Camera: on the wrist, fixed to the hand. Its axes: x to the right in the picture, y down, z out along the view.
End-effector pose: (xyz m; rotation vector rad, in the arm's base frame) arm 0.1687 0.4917 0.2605 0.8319 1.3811 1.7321
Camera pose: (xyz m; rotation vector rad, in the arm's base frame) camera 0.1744 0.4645 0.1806 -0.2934 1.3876 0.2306
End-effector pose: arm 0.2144 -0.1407 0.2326 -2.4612 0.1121 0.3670
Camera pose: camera 0.2052 -0.0962 0.3039 -1.5649 -1.7196 -0.2872
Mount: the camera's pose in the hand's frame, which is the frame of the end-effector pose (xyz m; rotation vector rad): -0.0290 -0.0755 -0.0247 0.1764 -0.0931 -1.6993
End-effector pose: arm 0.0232 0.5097 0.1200 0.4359 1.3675 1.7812
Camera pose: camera 0.0534 0.4766 0.0483 -0.4973 1.1213 0.2239
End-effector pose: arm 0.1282 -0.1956 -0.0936 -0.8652 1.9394 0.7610
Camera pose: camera 0.1887 -0.2499 -0.0705 -1.7939 0.6007 -0.3937
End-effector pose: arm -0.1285 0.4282 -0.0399 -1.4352 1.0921 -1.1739
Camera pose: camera -0.1518 0.4648 0.0327 -2.1856 -0.6346 -2.1203
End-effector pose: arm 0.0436 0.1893 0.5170 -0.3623 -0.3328 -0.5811
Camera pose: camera -0.0183 0.1339 0.5013 0.1677 -0.7559 -2.1776
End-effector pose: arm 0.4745 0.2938 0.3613 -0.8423 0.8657 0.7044
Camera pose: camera 0.5127 0.2304 0.4021 -1.0330 -0.0765 -0.8097
